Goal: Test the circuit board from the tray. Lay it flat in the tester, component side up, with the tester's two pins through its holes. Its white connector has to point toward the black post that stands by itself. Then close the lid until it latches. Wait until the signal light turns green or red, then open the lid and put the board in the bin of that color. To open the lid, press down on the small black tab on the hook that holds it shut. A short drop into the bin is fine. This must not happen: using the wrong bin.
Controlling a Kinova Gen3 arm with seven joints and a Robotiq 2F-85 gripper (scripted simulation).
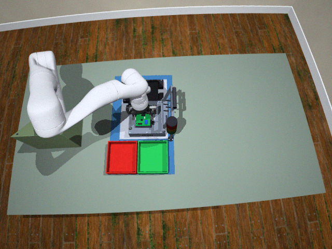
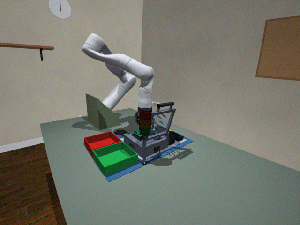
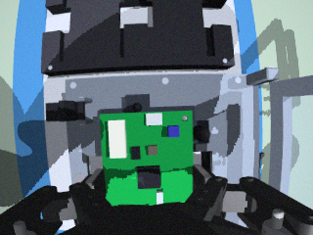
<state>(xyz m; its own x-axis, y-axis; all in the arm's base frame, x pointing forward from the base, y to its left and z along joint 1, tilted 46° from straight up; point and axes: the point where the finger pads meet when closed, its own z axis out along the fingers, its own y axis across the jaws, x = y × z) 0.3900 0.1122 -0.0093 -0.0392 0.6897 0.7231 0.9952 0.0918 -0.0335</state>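
The green circuit board is right at my hand. The rest, counted from my hand: nest (10 mm to the left, 10 mm below, 10 mm ahead); then black latch hook (60 mm to the left, 60 mm behind); then clear lid (130 mm ahead, 100 mm above, 10 mm to the left).
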